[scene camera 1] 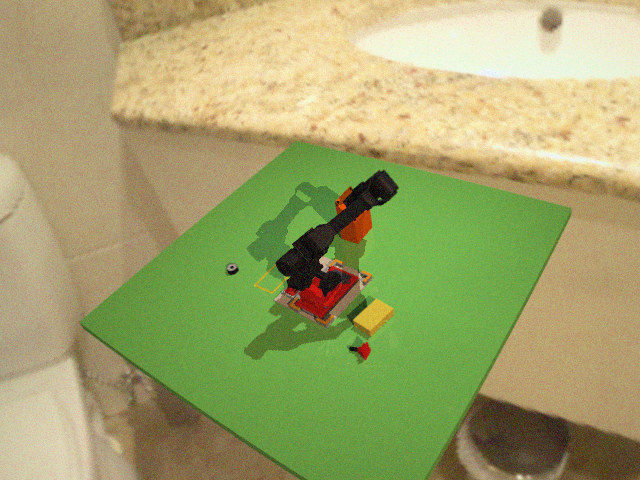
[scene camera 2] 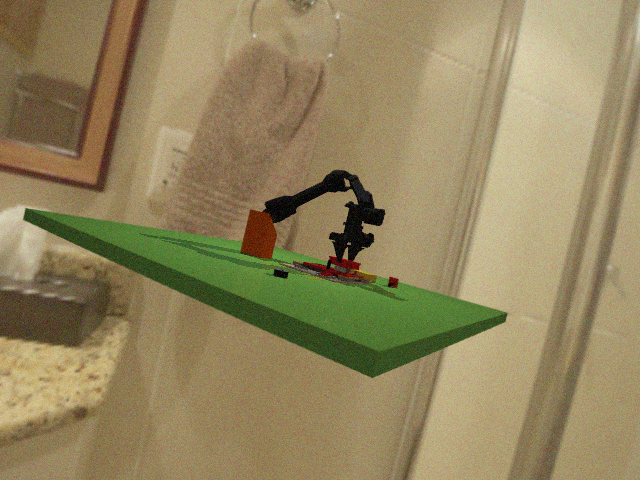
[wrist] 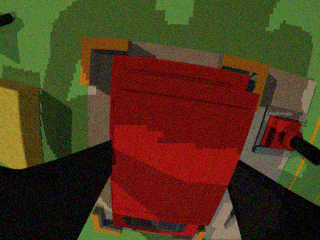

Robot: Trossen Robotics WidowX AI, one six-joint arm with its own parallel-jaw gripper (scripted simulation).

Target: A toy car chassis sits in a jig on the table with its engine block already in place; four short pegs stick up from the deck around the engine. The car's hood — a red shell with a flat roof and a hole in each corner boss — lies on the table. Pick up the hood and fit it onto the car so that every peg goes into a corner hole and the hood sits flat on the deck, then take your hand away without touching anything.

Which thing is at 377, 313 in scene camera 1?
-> A yellow block.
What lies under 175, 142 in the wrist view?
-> A red hood.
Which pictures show my gripper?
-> Scene camera 1, scene camera 2 and the wrist view: all of them.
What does my gripper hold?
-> A red hood.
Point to a jig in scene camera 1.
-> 284, 299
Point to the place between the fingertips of my gripper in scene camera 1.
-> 316, 291
